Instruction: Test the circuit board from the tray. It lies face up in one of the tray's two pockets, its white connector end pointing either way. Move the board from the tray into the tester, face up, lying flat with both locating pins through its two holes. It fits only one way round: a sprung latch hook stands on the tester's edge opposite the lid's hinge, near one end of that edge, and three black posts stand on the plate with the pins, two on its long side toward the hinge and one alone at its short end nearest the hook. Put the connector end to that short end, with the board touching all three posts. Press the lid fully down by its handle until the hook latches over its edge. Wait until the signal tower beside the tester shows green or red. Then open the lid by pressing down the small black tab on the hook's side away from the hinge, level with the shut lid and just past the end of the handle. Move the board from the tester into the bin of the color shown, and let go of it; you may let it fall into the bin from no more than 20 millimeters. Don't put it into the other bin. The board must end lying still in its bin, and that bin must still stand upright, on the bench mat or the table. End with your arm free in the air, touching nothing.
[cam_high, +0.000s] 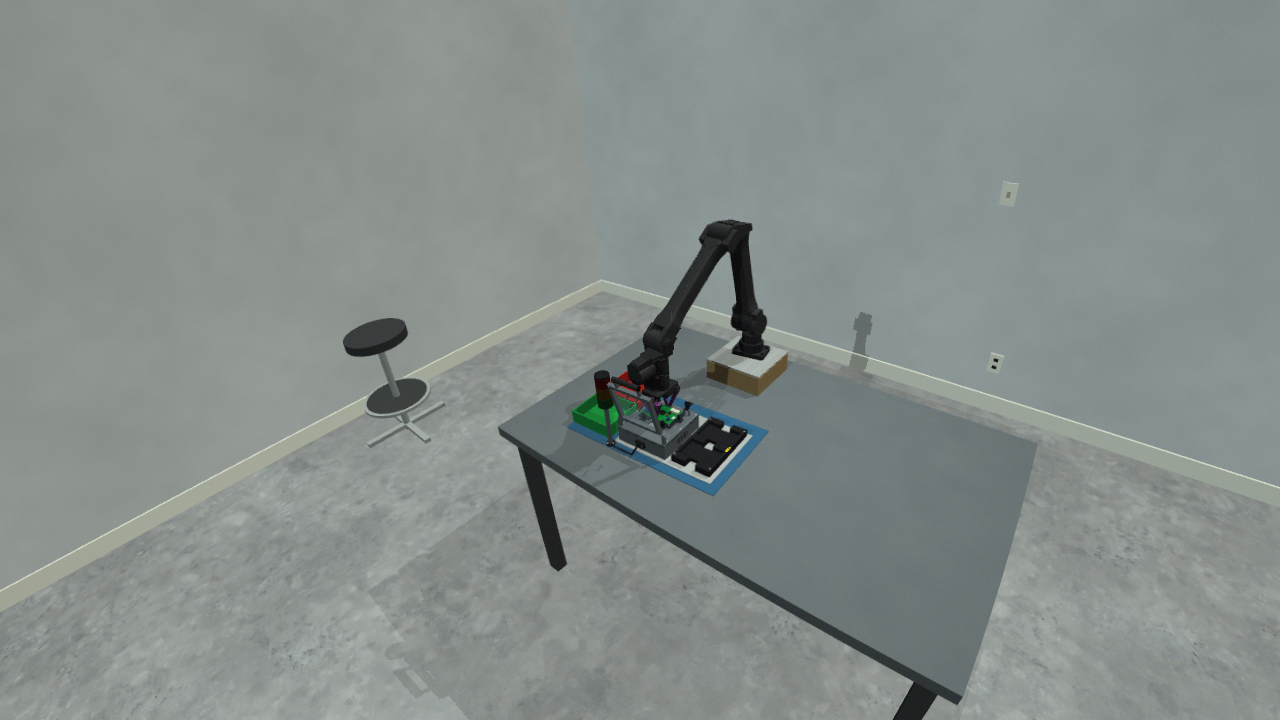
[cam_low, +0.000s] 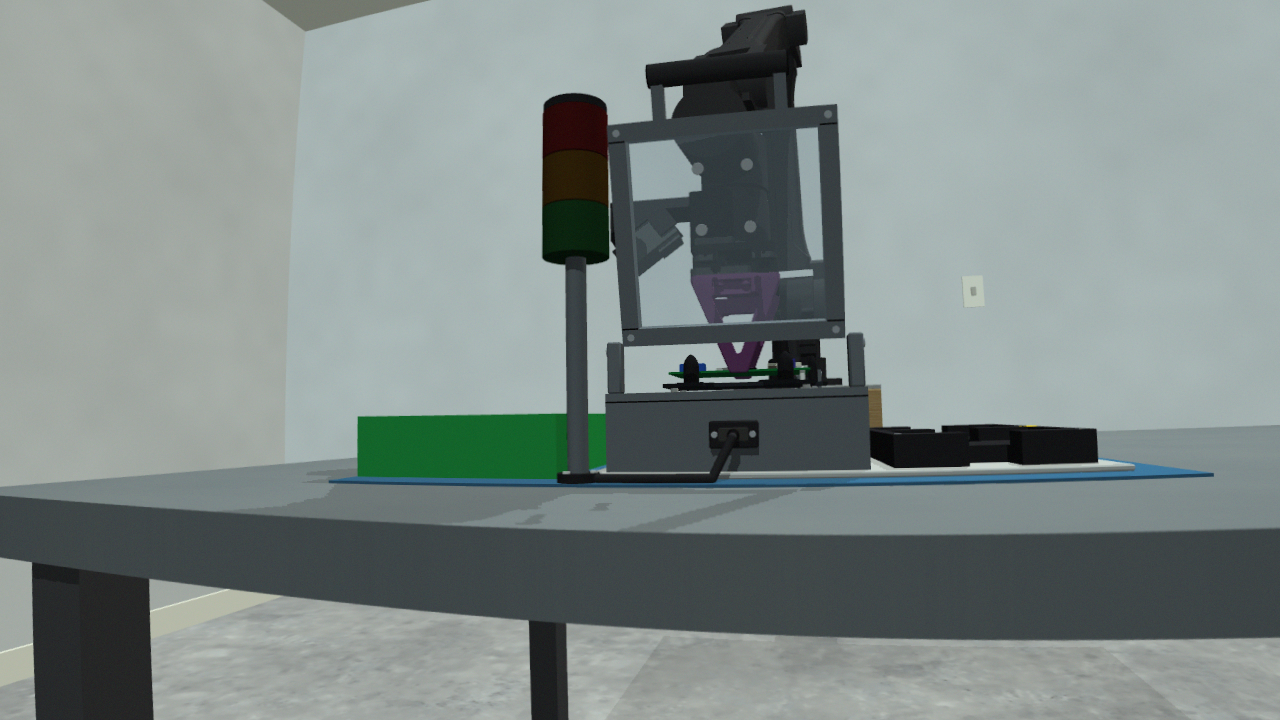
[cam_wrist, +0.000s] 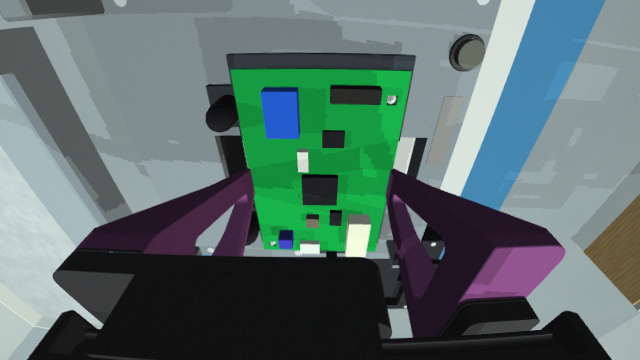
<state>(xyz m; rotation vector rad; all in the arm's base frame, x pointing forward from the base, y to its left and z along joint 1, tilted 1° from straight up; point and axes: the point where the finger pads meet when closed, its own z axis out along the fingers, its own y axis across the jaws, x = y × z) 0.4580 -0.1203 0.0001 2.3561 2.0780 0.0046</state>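
The green circuit board lies right at my hand. The rest, counted from my hand: black tester plate: 10 mm to the left, 10 mm below, 10 mm ahead; black latch hook: 70 mm to the left, 50 mm behind, 10 mm above; clear lid: 120 mm ahead, 100 mm above, 20 mm to the right.
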